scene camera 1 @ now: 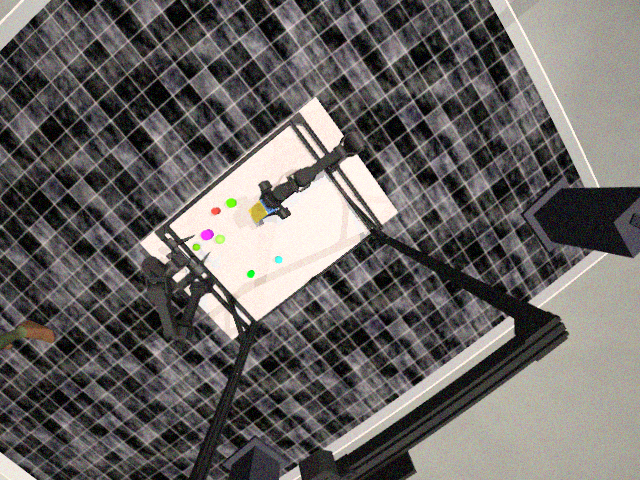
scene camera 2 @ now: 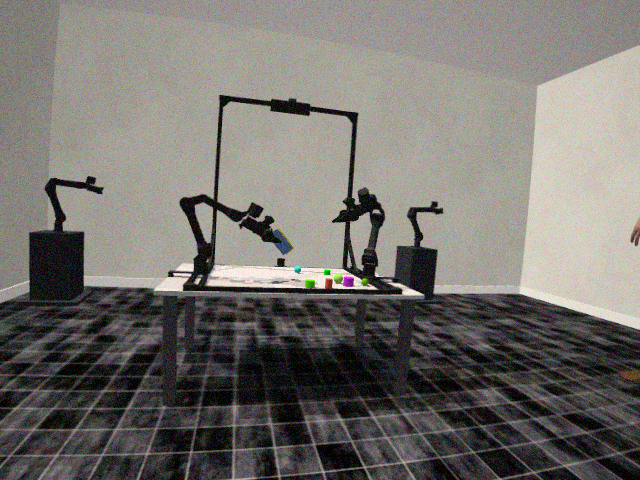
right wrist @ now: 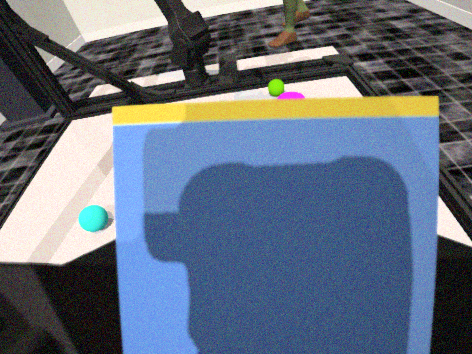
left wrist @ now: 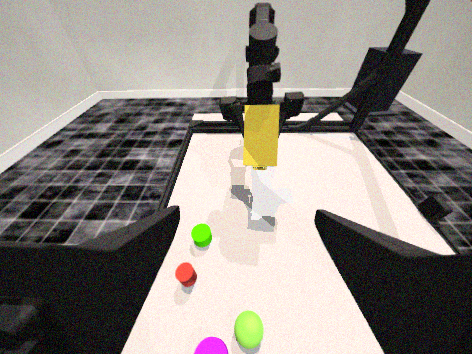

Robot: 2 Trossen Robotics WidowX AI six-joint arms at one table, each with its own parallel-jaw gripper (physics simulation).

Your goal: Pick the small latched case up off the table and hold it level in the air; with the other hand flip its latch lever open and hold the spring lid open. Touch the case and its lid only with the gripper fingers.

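Places are measured from the left arm's base along level axes (x ahead, y left, z up), in centimetres.
Where they show: left gripper, between the fingertips: (scene camera 1: 203, 243) (scene camera 2: 334, 221) (left wrist: 247, 213); right gripper, between the fingertips: (scene camera 1: 262, 209) (scene camera 2: 280, 241) (left wrist: 261, 138); left arm's base, origin of its link: (scene camera 1: 207, 283) (scene camera 2: 368, 275) (right wrist: 197, 81); right arm's base, origin of its link: (scene camera 2: 200, 273).
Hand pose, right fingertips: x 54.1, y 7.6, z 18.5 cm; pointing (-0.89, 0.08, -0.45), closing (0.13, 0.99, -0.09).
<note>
Each offset is from my right fingertips to the top centre of the thing.
The case, a blue body with a yellow lid @(dy +0.1, dx -0.3, dz +6.9 cm) (scene camera 1: 257, 212) (scene camera 2: 282, 242) (left wrist: 261, 135) (right wrist: 275, 225), hangs well above the table, steeply tilted in scene camera 2. The lid lies against the body. A small dark-yellow nub shows at the lid's lower edge in the left wrist view; whether it is the latch lever I cannot tell. My right gripper (scene camera 2: 275, 237) is shut on the case, one finger on each side of the body. My left gripper (scene camera 1: 200, 245) (scene camera 2: 336, 220) (left wrist: 247, 213) is open and empty, raised above the table and apart from the case, facing its yellow side.
On the table stand a green cylinder @(dy +14.8, dx -12.8, dz -17.1 cm) (scene camera 1: 231, 202) (scene camera 2: 309, 283) (left wrist: 201, 235), a red cylinder @(dy +17.1, dx -21.6, dz -15.9 cm) (scene camera 1: 215, 210) (scene camera 2: 328, 283) (left wrist: 186, 274) and a magenta cylinder @(dy +11.4, dx -34.1, dz -16.1 cm) (scene camera 1: 206, 234) (scene camera 2: 348, 281). A lime ball @(dy +5.1, dx -30.7, dz -15.3 cm) (scene camera 1: 219, 239) (left wrist: 249, 329) and a cyan ball @(dy -24.4, dx -15.6, dz -16.2 cm) (scene camera 1: 278, 259) (right wrist: 93, 218) lie there too. A black frame (scene camera 2: 217, 155) rises over the table.
</note>
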